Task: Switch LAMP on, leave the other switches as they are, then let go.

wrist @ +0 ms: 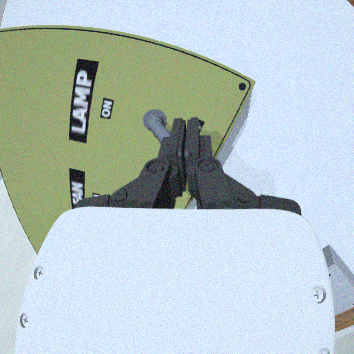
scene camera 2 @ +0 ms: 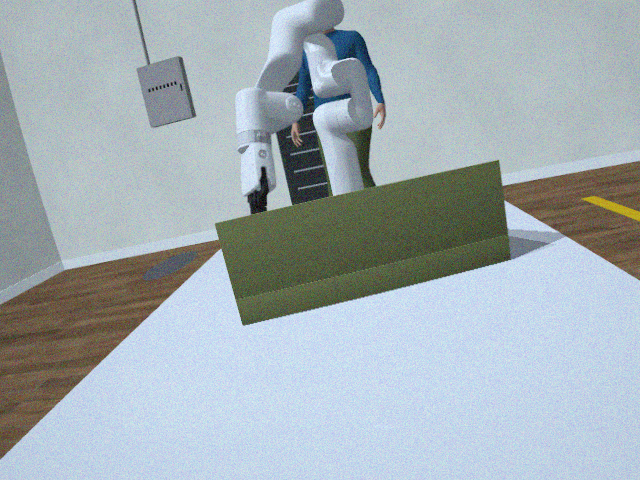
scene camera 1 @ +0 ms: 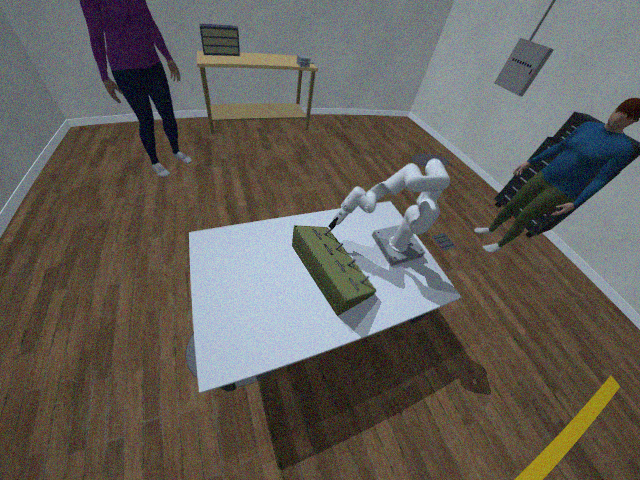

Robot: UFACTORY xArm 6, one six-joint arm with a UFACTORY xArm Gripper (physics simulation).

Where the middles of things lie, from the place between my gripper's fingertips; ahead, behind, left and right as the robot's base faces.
Labels:
Now: hand 200 mm to the right of the switch box point(scene camera 2: 305, 256), 100 mm short of it and 40 mm above it.

